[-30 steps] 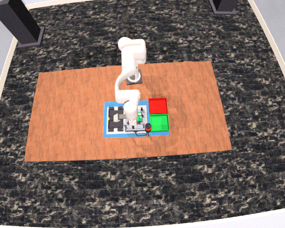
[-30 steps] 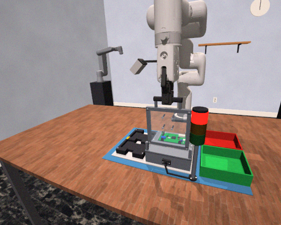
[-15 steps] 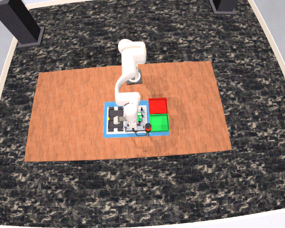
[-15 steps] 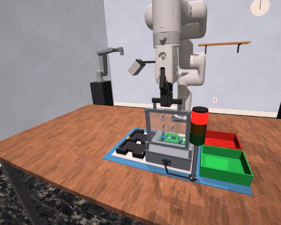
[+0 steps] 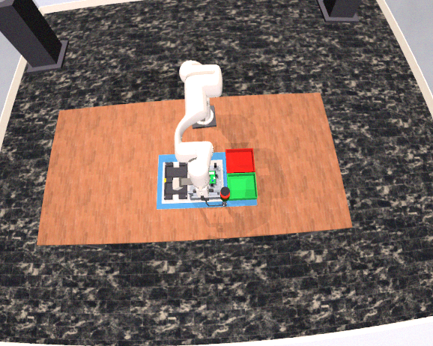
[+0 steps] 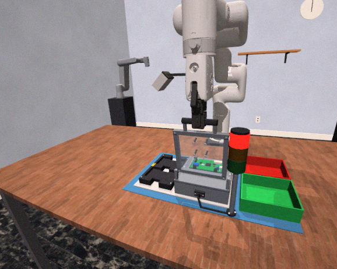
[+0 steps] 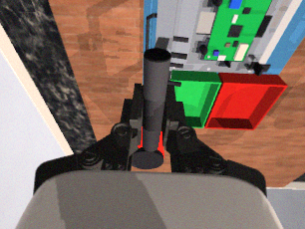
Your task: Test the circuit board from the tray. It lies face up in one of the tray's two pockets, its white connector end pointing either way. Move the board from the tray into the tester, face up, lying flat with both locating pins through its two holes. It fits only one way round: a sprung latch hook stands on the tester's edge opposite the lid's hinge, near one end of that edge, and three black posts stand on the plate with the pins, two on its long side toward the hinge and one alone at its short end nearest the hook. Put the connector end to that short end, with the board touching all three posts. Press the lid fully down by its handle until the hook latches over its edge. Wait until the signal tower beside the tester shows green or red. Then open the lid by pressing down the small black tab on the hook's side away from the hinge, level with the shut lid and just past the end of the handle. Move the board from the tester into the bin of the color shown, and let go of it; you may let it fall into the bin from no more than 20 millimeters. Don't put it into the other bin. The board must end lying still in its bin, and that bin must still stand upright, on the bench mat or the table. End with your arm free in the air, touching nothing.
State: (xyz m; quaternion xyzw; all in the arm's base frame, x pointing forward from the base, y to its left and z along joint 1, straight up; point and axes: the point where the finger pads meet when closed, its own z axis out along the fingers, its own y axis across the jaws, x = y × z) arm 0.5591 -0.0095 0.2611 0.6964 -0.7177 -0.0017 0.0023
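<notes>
My hand is 130 mm past the green circuit board, 10 mm to the right of it and 200 mm above it. The rest, counted from my hand: small black tab: 190 mm behind, 60 mm to the left, 190 mm below; then clear lid: 20 mm behind, 90 mm below; then tester plate: 130 mm behind, 10 mm to the left, 200 mm below.
</notes>
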